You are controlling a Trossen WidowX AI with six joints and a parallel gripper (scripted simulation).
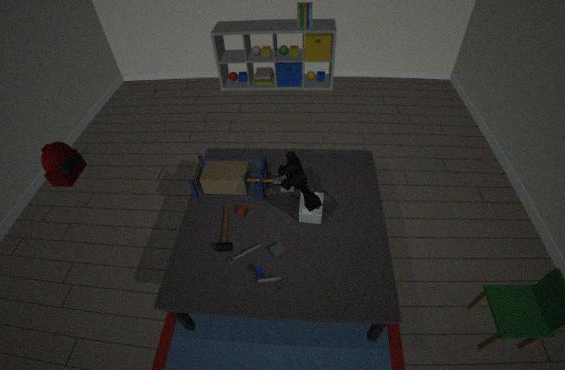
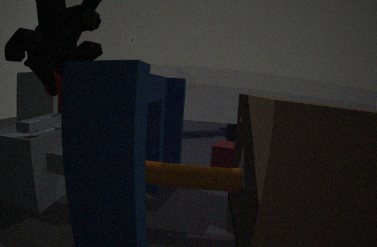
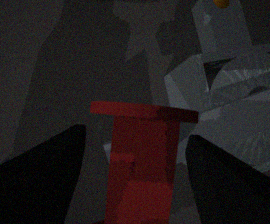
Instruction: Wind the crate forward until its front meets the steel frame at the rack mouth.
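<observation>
Now: gripper tip 10 mm past the red knob. The rest, counted from my gripper tip: grey winch: 20 mm behind, 100 mm to the right, 100 mm below; grey winch handle: 10 mm behind, 30 mm to the right, 30 mm below; blue steel frame: 160 mm ahead, 90 mm to the right, 30 mm below.
</observation>
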